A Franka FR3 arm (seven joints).
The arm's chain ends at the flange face. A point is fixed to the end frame.
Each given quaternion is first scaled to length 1.
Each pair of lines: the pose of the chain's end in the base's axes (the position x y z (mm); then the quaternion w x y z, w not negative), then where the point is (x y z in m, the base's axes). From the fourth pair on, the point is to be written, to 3 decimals.
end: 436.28, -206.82, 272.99, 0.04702, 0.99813, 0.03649, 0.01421
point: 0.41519 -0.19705 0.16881
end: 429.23, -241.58, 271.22, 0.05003, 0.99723, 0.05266, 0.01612
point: 0.40811 -0.23316 0.16693
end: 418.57, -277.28, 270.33, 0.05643, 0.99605, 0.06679, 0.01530
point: 0.39700 -0.27086 0.16599
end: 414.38, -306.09, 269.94, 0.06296, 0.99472, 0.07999, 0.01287
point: 0.392 -0.302 0.166
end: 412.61, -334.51, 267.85, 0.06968, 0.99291, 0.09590, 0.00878
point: 0.389 -0.332 0.164
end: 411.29, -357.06, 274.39, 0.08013, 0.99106, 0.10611, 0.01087
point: 0.388 -0.358 0.170
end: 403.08, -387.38, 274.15, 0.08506, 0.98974, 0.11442, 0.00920
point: 0.380 -0.389 0.170
